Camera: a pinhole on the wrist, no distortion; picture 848 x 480 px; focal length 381.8 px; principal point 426.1 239.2 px. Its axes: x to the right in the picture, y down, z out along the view. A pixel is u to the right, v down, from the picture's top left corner.
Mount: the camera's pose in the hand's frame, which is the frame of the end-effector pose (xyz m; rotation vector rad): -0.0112 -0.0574 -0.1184 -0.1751 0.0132 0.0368
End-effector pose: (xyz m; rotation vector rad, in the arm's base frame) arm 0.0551 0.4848 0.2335 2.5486 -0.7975 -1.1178
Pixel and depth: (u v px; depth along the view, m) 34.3 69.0 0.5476
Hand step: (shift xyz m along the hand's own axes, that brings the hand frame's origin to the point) -0.5581 -0.2220 0.4724
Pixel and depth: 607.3 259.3 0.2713
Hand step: 0.1196 0.0085 0.1441
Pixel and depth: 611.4 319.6 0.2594
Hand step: 0.1151 0.0461 0.1255
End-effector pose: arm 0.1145 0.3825 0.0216 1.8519 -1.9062 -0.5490
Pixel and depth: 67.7 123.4 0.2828
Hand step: -0.2704 -0.1019 0.1793
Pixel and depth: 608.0 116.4 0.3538
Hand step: 0.1650 -0.1017 0.2470
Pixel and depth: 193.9 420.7 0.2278
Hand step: -0.1515 0.0840 0.0893
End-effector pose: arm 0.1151 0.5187 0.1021 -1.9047 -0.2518 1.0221
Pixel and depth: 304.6 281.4 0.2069
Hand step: -0.0758 -0.0011 0.0824
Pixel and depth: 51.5 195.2 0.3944
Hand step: -0.3922 -0.0471 0.2842
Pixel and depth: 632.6 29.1 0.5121
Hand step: 0.2813 -0.2356 0.4303
